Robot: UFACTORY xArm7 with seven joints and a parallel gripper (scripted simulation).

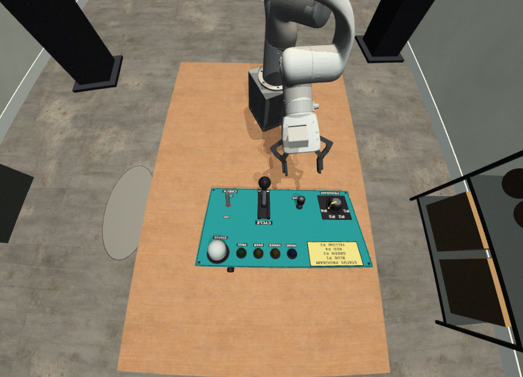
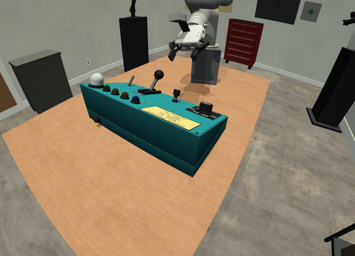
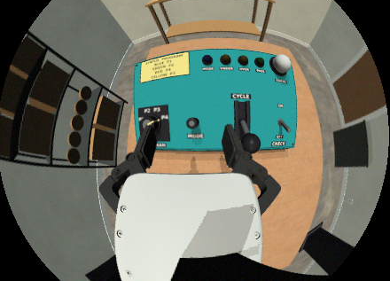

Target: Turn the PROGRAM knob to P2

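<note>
Now: the ball-topped cycle lever 20 mm ahead of my hand, 110 mm to the right of it and 120 mm below it. The rest, counted from my hand: check toggle (20 mm ahead, 230 mm to the right, 130 mm below); then black toggle (60 mm ahead, 10 mm to the left, 130 mm below); then teal console (80 mm ahead, 60 mm to the right, 150 mm below).
</note>
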